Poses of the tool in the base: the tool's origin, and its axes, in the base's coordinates. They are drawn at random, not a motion.
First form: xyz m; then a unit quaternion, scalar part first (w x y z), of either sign.
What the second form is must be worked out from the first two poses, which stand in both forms.
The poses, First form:
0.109, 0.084, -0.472, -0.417, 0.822, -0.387, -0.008
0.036, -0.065, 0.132, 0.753, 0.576, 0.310, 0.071
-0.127, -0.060, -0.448, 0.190, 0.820, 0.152, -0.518
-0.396, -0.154, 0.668, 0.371, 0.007, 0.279, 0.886
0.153, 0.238, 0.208, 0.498, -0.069, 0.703, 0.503
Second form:
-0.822, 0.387, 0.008, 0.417, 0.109, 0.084, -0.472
0.576, 0.310, 0.071, 0.753, 0.036, -0.065, 0.132
0.820, 0.152, -0.518, 0.190, -0.127, -0.060, -0.448
0.007, 0.279, 0.886, 0.371, -0.396, -0.154, 0.668
-0.069, 0.703, 0.503, 0.498, 0.153, 0.238, 0.208

